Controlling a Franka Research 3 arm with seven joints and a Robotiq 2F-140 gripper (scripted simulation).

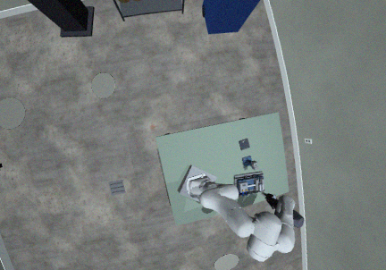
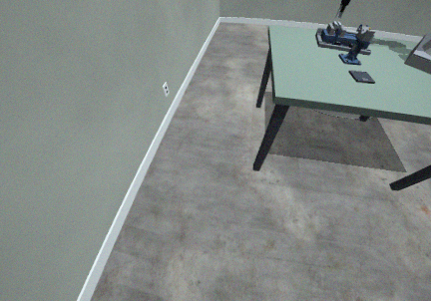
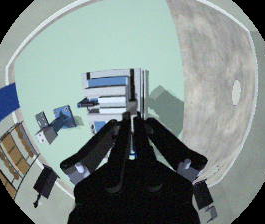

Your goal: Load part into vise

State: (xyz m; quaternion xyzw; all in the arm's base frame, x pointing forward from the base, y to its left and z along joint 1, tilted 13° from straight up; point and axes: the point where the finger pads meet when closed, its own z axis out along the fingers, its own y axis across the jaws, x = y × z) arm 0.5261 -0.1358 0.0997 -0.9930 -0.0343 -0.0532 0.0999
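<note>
Now: hand 4 cm to the right of the part and 6 cm above it. Also, from my hand: vise 7 cm behind, 6 cm to the left, 12 cm below.
</note>
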